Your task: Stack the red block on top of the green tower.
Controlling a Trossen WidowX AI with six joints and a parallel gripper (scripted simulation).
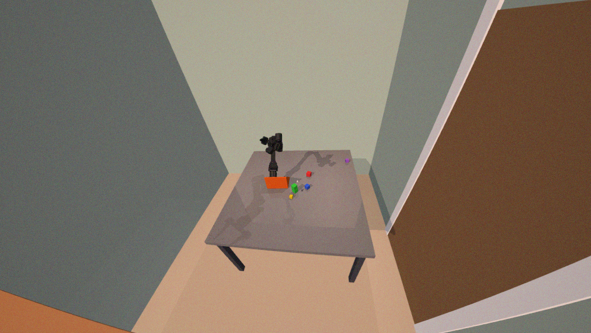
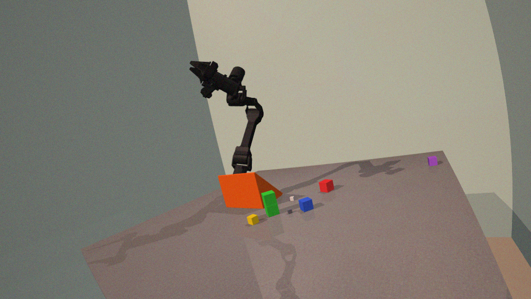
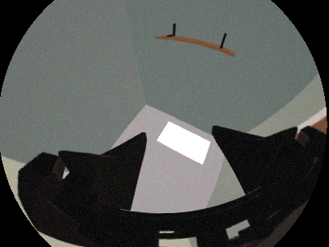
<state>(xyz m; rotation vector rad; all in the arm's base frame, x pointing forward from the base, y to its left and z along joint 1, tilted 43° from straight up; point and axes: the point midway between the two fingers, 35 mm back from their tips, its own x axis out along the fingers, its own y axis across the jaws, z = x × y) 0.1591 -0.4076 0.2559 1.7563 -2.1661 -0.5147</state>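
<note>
Now: the red block 60 cm below my gripper tip, 35 cm to the left of it and 25 cm ahead of it. Round my gripper tip: tiny dark cube (61 cm below, 22 cm ahead, 12 cm to the left); yellow block (61 cm below, 14 cm ahead, 2 cm to the left); tiny white cube (61 cm below, 23 cm to the left, 15 cm ahead).
</note>
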